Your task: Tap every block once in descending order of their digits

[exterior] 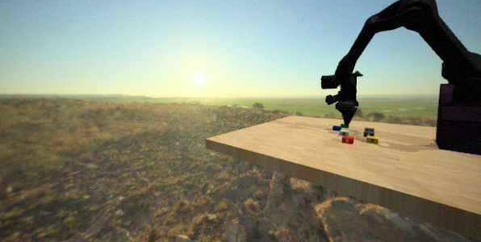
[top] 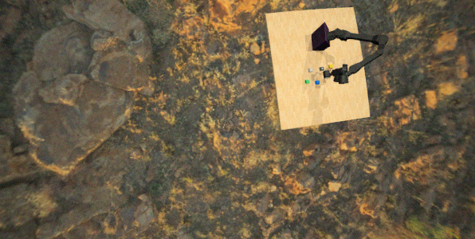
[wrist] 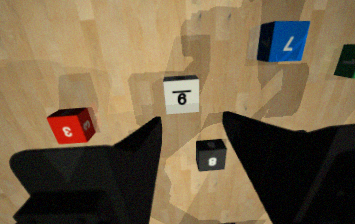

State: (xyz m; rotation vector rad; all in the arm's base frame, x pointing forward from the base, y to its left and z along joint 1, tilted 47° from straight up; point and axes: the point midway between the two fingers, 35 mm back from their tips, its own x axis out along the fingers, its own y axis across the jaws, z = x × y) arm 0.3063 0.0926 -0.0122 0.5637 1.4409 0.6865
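My gripper tip is now 4 cm above the white block, 1 cm to the right of it and 1 cm short of it. From my gripper tip the other things lie so: blue block: 8 cm to the right, 6 cm ahead, 4 cm below; then yellow block: 9 cm behind, 6 cm to the left, 4 cm below; then red block: 12 cm to the left, 4 cm below, 3 cm behind.
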